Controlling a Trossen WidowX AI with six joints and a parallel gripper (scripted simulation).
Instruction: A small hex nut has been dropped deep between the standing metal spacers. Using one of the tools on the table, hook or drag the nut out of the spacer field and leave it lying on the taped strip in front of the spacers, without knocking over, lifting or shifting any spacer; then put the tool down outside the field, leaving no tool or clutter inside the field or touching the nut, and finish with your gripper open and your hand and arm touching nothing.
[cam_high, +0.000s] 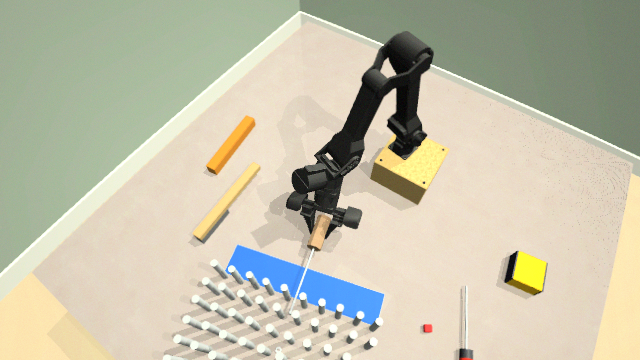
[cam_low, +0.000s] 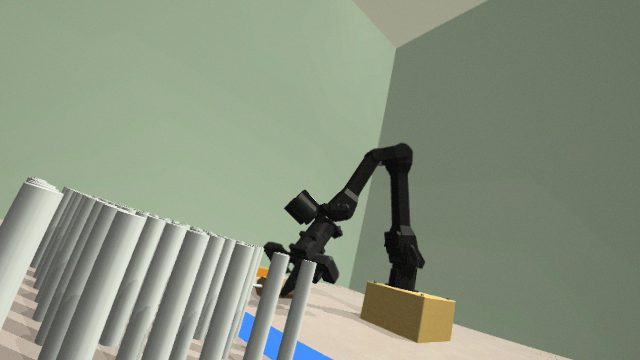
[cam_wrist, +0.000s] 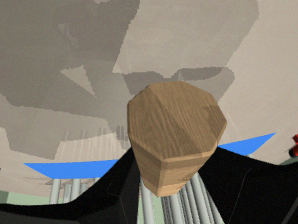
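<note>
Now: the blue taped strip 11 cm ahead of my gripper tip, 6 cm to the left of it and 3 cm below it. The rest, counted from my gripper tip: wooden-handled tool (9 cm ahead, 5 cm to the left); red cube (34 cm to the left, 3 cm behind, 2 cm below); orange bar (41 cm to the right, 2 cm behind, 1 cm below).
</note>
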